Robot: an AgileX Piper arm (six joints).
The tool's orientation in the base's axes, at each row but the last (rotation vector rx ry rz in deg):
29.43 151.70 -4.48
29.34 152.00 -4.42
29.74 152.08 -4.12
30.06 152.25 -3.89
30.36 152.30 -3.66
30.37 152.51 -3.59
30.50 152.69 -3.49
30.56 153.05 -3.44
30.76 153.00 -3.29
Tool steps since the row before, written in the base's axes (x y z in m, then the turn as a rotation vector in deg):
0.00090 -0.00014 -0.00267 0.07 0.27 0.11
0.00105 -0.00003 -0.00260 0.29 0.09 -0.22
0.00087 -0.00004 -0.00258 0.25 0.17 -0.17
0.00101 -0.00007 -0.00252 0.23 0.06 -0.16
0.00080 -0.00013 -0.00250 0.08 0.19 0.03
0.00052 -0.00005 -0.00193 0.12 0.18 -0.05
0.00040 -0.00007 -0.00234 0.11 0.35 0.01
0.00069 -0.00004 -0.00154 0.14 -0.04 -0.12
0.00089 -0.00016 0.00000 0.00 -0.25 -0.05
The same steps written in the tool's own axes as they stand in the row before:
0.00035 0.00013 0.00280 -0.01 0.28 -0.11
0.00022 0.00029 0.00278 -0.12 0.18 0.30
0.00035 0.00020 0.00269 -0.08 0.25 0.23
0.00019 0.00023 0.00270 -0.10 0.14 0.23
0.00033 0.00009 0.00261 -0.01 0.21 -0.02
0.00035 0.00008 0.00197 -0.02 0.21 0.07
0.00060 0.00000 0.00230 0.03 0.37 -0.01
0.00003 0.00016 0.00168 -0.08 0.01 0.17
-0.00081 0.00019 0.00037 -0.07 -0.23 0.08

